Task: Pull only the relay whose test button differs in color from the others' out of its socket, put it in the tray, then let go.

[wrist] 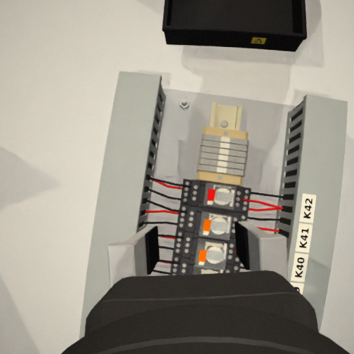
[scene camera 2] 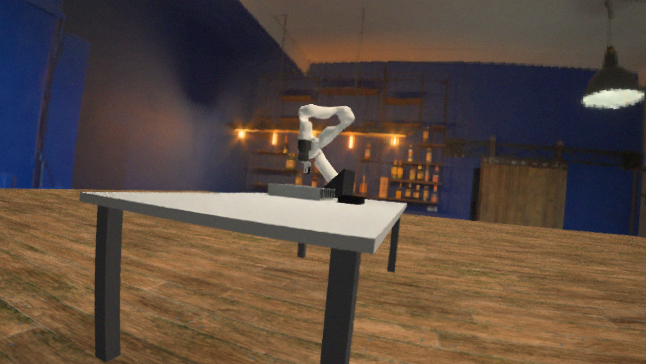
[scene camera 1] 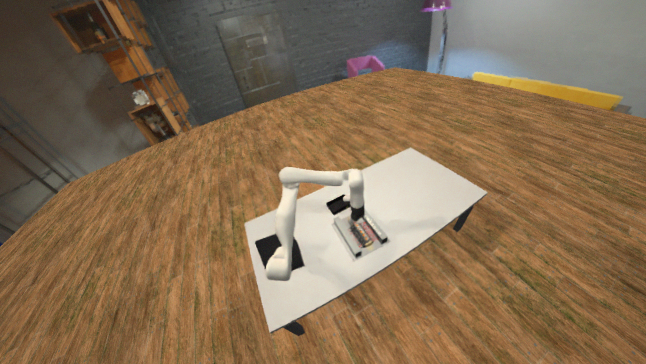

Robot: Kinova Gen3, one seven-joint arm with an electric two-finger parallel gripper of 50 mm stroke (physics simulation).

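Where they show: gripper, fingertip midpoint: (scene camera 2: 306,173) (scene camera 1: 355,220); arm's base, origin of the base link: (scene camera 2: 335,181) (scene camera 1: 283,253).
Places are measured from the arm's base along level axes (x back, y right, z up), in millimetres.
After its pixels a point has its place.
The relay with a red test button (wrist: 222,196) sits in its socket at the tray end of the row in the wrist view. The relays with orange buttons (wrist: 216,226) (wrist: 215,254) sit in line below it; the rest of the row is hidden by the gripper. My gripper (wrist: 196,240) (scene camera 2: 306,170) @(x -467, y 73, z 25 mm) is open and empty, and hangs above the row. In the wrist view its fingers flank the orange-button relays, lower in the picture than the red-button relay. The black tray (wrist: 225,38) (scene camera 2: 351,200) @(x -593, y -205, z -94 mm) stands beyond the panel's far end; its visible interior is empty.
Grey wire ducts (wrist: 127,135) (wrist: 325,150) run along both sides of the row, with red and black wires between. A beige terminal block (wrist: 223,155) adjoins the red-button relay. Labels (wrist: 308,207) lie on the right duct. The white table (scene camera 1: 415,185) @(x -1111, y 21, z -110 mm) carries everything.
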